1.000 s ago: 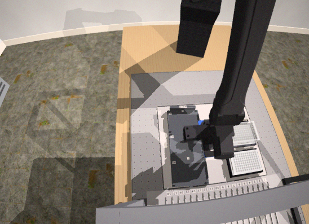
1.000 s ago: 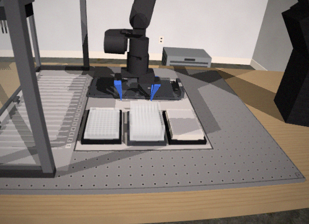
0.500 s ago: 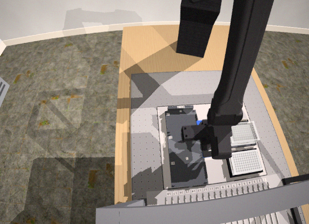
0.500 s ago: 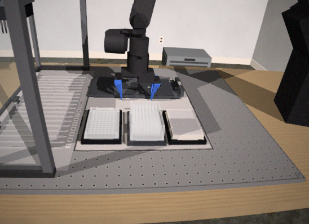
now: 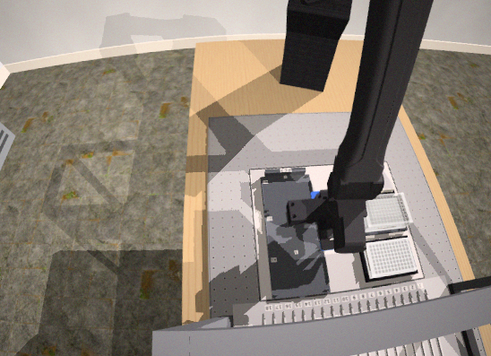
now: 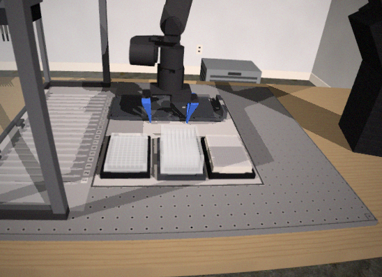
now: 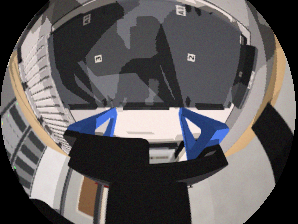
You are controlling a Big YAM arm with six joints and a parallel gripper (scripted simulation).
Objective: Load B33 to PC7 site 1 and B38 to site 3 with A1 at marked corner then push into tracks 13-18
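Now: the white 96-well plate B38 13 cm to the left of my hand, 13 cm ahead of it and 1 cm above it. Also, from my hand: nest S3 (13 cm to the left, 13 cm ahead, 1 cm below); then dark plate carrier PC7 (7 cm to the right, 2 cm behind); then nest S1 (18 cm to the left, 8 cm behind, 1 cm below).
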